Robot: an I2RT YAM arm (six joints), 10 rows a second.
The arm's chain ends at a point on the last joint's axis. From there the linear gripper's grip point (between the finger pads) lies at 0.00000 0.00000 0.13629 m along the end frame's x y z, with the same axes.
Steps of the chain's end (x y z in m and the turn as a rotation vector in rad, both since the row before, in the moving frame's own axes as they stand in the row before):
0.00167, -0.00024, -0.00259, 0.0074, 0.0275, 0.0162
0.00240, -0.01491, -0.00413, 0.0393, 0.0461, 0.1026
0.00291, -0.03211, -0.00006, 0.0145, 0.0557, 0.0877
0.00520, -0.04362, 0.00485, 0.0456, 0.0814, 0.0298
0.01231, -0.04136, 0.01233, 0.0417, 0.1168, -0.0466
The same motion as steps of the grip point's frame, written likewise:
0.00543, -0.00122, -0.00265, 0.0074, 0.0275, 0.0162
0.00894, -0.01993, -0.00438, 0.0393, 0.0461, 0.1026
0.01057, -0.03375, -0.00029, 0.0145, 0.0557, 0.0877
0.01637, -0.04966, 0.00426, 0.0456, 0.0814, 0.0298
0.02805, -0.04740, 0.01128, 0.0417, 0.1168, -0.0466

